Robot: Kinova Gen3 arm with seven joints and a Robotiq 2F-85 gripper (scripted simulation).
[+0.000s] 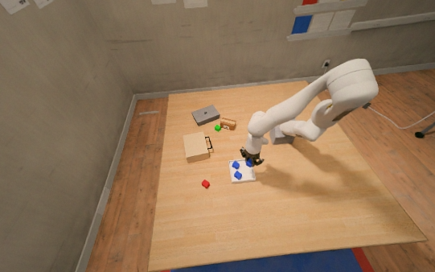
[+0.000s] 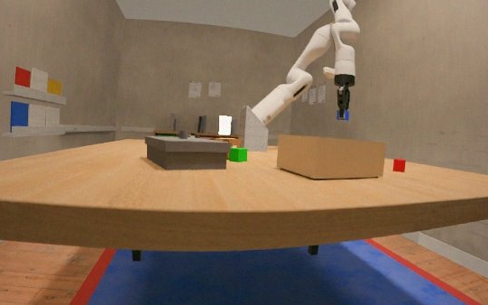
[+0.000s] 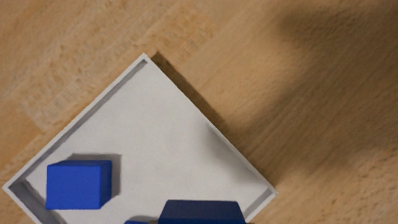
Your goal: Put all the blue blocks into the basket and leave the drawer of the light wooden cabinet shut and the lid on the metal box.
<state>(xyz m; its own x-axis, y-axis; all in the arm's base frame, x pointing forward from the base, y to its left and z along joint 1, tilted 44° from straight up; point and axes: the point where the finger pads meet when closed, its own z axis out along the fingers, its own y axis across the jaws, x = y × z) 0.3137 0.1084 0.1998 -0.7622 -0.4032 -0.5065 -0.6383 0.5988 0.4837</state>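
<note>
My hand is 30 mm short of the white basket, 40 mm to the left of it and 150 mm above it. Round my hand: red block 260 mm ahead, 10 mm to the left, 150 mm below; then light wooden cabinet 280 mm ahead, 260 mm to the right, 130 mm below; then drawer 270 mm ahead, 260 mm to the right, 130 mm below.
</note>
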